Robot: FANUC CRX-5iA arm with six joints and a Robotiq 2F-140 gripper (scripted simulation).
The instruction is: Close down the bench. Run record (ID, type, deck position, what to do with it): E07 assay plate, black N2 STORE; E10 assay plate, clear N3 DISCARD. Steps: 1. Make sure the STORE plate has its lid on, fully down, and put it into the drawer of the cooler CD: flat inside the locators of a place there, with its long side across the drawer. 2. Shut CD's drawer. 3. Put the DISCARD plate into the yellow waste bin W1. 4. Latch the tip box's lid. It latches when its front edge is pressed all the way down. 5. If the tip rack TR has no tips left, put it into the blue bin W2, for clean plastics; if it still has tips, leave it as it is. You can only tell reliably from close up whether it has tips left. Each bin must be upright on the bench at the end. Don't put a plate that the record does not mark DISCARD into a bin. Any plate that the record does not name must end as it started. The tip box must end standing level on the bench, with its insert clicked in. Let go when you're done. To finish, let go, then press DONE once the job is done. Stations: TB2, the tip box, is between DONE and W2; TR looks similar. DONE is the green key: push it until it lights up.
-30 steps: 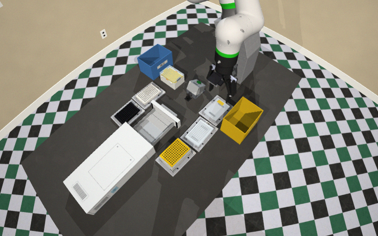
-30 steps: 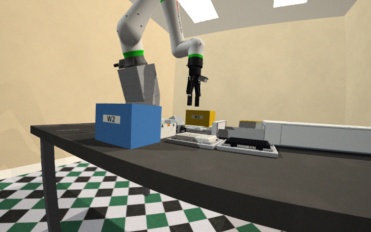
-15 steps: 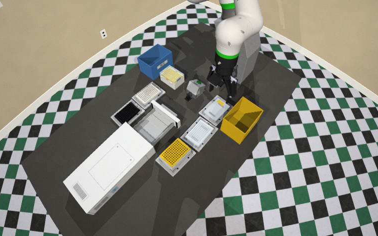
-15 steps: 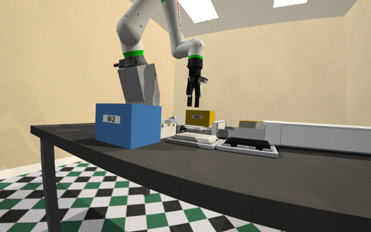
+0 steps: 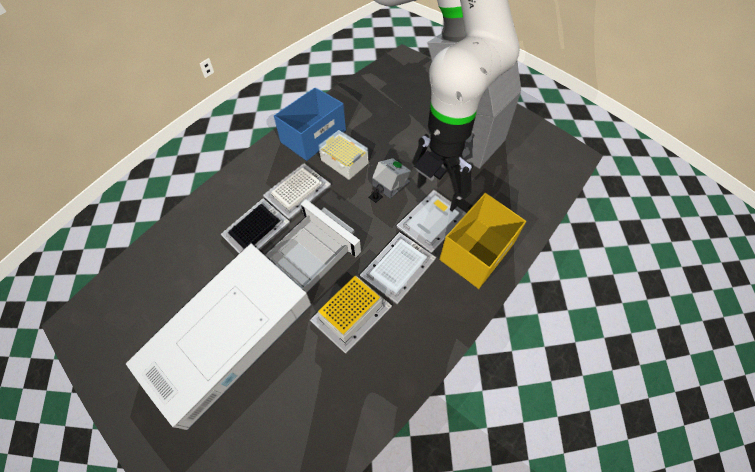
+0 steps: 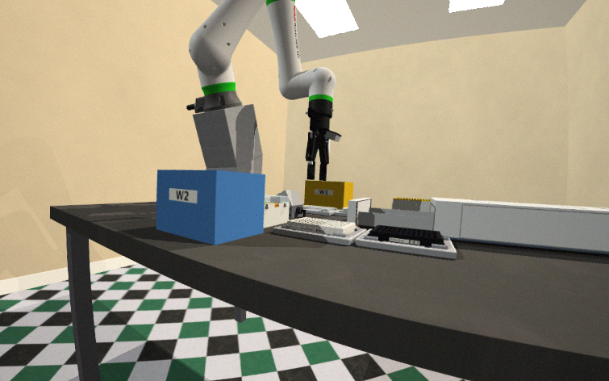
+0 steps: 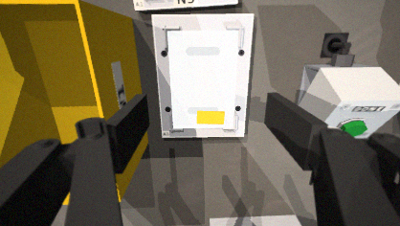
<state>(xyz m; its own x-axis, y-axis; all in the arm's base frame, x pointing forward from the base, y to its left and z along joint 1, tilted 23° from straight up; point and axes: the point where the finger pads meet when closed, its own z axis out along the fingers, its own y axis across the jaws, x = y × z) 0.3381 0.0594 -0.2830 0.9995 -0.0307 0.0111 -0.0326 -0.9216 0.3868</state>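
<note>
Now: the lid 13 cm below my hand. From my hand the other things lie so: yellow bin W1: 15 cm to the left, 11 cm below; DONE key box: 3 cm behind, 17 cm to the right, 9 cm below; nest N3: 17 cm ahead, 2 cm to the left, 14 cm below.
</note>
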